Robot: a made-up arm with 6 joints.
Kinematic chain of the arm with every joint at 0, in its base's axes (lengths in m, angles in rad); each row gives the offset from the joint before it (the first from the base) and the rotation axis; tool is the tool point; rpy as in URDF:
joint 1: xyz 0 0 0.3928 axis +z
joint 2: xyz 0 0 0 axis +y
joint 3: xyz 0.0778 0 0.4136 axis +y
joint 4: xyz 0.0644 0 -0.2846 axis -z
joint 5: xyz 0 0 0 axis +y
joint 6: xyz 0.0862 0 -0.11 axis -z
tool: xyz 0 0 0 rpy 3.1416 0 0
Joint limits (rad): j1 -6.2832..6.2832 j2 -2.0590..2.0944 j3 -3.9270..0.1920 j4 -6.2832..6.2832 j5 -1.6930..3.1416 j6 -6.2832..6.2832
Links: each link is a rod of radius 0.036 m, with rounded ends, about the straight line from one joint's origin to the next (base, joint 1, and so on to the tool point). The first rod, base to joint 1, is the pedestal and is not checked.
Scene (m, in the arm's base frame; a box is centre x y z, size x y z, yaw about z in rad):
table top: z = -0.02
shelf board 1: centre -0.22 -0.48 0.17 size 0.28 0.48 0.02 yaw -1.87
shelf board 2: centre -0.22 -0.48 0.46 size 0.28 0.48 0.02 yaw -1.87
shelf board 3: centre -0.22 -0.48 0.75 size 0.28 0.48 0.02 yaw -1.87
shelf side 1: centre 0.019 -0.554 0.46 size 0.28 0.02 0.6 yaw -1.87
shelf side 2: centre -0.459 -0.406 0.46 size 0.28 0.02 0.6 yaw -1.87
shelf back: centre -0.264 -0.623 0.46 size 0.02 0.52 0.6 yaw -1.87
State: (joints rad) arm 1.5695 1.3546 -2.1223 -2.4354 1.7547 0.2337
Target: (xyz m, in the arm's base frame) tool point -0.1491 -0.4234 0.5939
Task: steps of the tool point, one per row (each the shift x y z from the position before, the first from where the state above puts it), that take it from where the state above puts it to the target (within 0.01 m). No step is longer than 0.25 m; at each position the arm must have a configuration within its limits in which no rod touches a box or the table.
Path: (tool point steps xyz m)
1: -0.2151 -0.0396 -0.0263
2: -0.1779 -0.1099 -0.0209
3: -0.1171 -0.1578 -0.0134
4: -0.0448 -0.1756 -0.0039
5: -0.0521 -0.1416 0.0945
6: 0.0063 -0.1495 0.0869
7: 0.0621 -0.1326 0.0760
8: 0.1050 -0.0947 0.0622
9: 0.1276 -0.0436 0.0460
10: 0.1268 0.0105 0.0283
11: -0.0286 -0.0830 0.0076
12: -0.0227 -0.0833 -0.0076

